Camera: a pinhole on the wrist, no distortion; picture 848 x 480 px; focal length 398.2 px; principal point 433.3 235.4 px. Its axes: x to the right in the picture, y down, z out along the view. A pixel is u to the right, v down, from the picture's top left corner.
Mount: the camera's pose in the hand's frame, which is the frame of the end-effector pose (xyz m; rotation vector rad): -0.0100 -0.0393 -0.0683 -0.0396 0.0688 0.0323
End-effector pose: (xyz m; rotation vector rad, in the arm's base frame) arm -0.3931 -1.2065 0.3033 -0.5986 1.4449 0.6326
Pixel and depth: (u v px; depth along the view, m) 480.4 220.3 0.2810
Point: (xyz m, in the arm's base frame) -0.2180 -1.0822 0.2691
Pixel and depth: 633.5 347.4 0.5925
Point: -0.1516 -0.7310 0.0030
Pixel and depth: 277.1 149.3 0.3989
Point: -0.0741 -1.0470 0.4525
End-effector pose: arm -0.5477 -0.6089 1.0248 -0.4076 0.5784 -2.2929
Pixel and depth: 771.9 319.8 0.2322
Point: -0.6056 -0.8113 1.1610
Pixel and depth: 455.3 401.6 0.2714
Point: -0.4246 -0.7334 1.1503
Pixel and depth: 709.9 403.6 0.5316
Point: -0.4981 -1.1468 1.3215
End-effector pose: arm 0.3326 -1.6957 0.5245 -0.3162 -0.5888 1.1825
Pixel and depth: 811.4 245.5 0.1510
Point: 0.3460 -1.5765 0.6337
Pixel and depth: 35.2 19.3 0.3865
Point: 0.2244 -2.1452 0.8424
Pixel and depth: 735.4 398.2 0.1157
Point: 0.3192 -1.6149 0.5702
